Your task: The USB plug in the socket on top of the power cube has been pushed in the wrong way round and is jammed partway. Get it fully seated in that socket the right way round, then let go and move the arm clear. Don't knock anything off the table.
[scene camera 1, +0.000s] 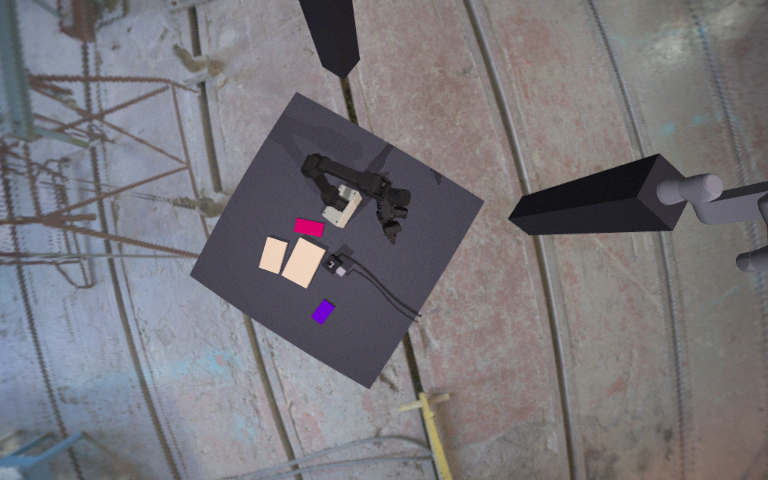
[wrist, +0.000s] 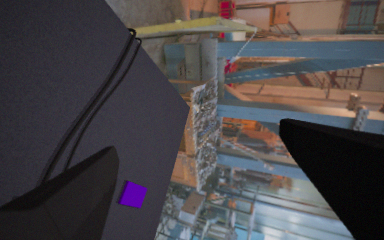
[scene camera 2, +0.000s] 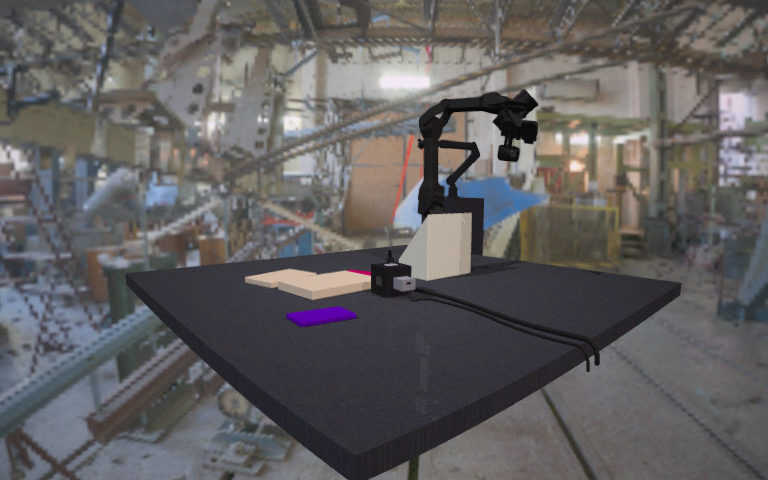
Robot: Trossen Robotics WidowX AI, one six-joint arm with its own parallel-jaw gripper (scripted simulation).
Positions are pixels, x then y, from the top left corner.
Labels:
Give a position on a black power cube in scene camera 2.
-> At 382,276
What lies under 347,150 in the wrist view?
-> My gripper.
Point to a purple card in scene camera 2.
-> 333,314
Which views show my gripper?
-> Scene camera 1, the wrist view and scene camera 2: all of them.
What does my gripper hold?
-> Nothing.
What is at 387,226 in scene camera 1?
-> My gripper.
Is my gripper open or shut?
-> Open.

